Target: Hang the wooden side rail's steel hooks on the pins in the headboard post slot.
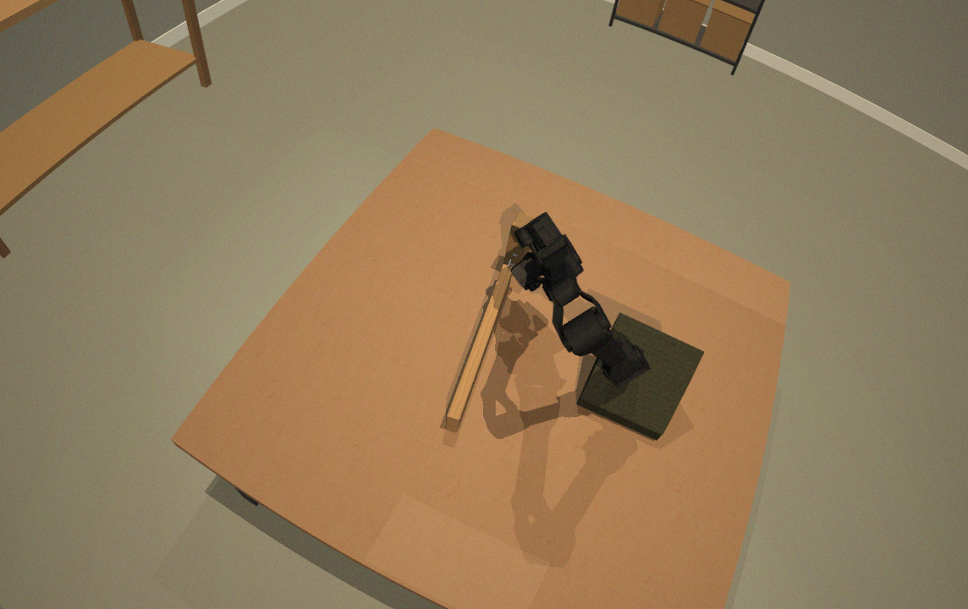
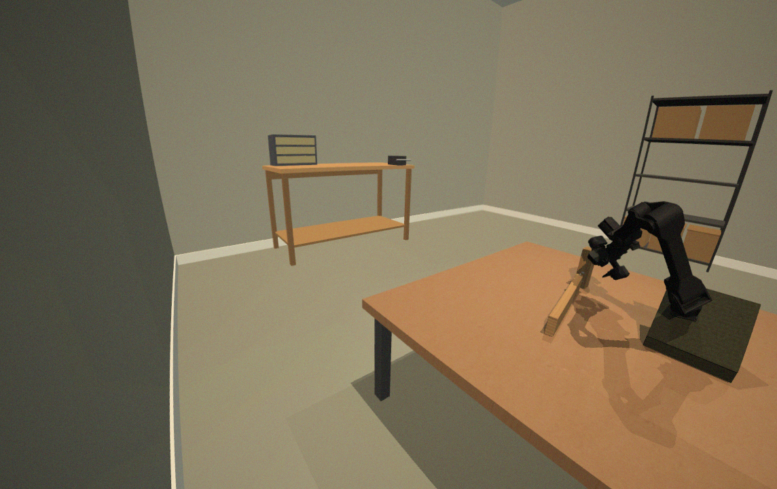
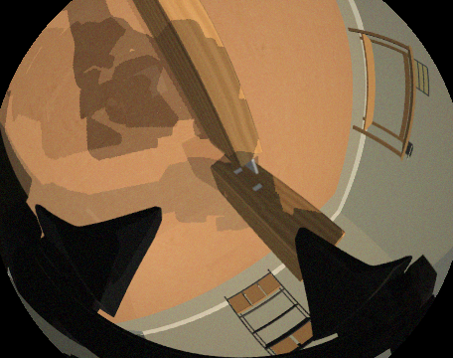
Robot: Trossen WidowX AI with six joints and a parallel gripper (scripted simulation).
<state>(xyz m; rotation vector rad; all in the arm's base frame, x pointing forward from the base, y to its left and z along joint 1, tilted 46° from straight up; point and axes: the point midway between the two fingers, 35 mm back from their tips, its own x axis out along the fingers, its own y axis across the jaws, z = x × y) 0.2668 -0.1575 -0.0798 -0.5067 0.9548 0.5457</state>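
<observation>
The wooden headboard post lies 5 cm ahead of my gripper tip, 7 cm to the right of it and 4 cm below it.
</observation>
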